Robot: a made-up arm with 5 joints.
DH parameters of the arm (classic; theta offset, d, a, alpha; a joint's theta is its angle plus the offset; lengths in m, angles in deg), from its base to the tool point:
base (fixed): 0 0.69 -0.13 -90
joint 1: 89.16 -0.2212 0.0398 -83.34
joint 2: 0 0.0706 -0.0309 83.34
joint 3: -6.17 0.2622 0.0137 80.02
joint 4: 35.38 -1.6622 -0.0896 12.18
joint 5: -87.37 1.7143 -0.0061 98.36
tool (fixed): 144.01 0.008 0 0
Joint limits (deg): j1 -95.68..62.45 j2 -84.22..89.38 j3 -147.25..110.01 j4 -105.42..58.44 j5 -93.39..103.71
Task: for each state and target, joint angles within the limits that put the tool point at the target. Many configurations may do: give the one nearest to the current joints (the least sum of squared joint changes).
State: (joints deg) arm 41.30 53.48 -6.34 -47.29 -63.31
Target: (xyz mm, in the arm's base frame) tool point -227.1 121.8 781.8
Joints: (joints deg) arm 36.50 66.59 -19.83 -81.53 -62.34
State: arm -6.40 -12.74 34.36 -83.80 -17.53
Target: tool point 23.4 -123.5 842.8
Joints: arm 0.85 11.78 45.99 -73.36 -19.05
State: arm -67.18 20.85 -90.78 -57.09 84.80
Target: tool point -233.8 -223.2 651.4
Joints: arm -95.68 44.28 -69.37 -20.76 79.22
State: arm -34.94 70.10 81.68 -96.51 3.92
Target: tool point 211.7 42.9 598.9
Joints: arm -42.38 89.38 48.75 -105.42 13.25
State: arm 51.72 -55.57 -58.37 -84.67 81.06
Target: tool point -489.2 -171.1 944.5
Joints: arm 23.28 -52.11 -80.03 -93.01 81.32
